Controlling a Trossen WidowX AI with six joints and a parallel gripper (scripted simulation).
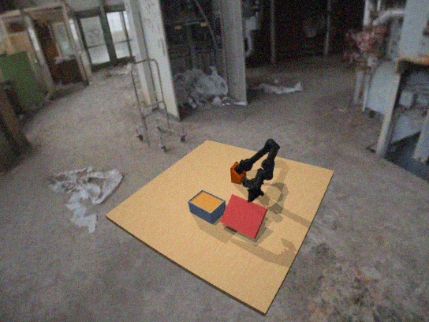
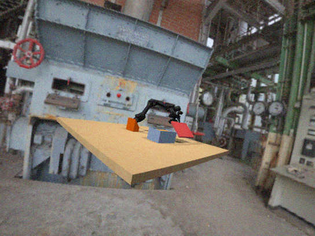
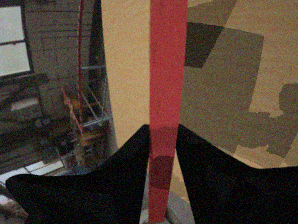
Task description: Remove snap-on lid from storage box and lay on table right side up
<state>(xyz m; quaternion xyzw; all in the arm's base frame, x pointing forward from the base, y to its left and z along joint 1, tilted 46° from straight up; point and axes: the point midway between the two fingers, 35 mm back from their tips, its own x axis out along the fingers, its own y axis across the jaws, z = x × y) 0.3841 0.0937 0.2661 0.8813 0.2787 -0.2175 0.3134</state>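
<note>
The lid is 6 cm ahead of my gripper tip, 1 cm to the right of it and 5 cm below it. From my gripper tip the other things lie so: storage box (1 cm ahead, 30 cm to the right, 13 cm below).
</note>
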